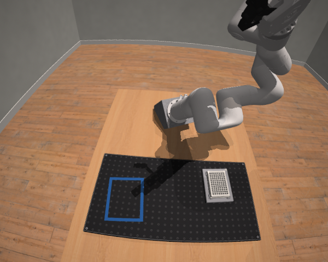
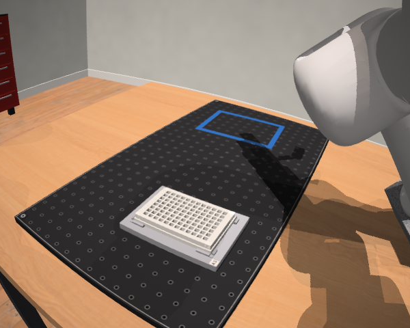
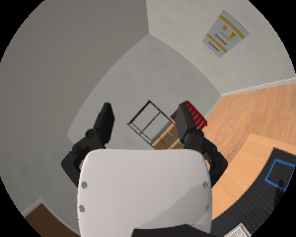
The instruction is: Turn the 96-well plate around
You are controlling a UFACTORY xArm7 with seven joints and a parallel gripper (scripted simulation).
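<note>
Now: the white 96-well plate 10 cm behind my hand, 10 cm to the left of it and 72 cm below it. From my hand the other things lie so: grey plate nest N1: 11 cm behind, 10 cm to the left, 74 cm below; A1 label: 19 cm behind, 13 cm to the left, 73 cm below.
</note>
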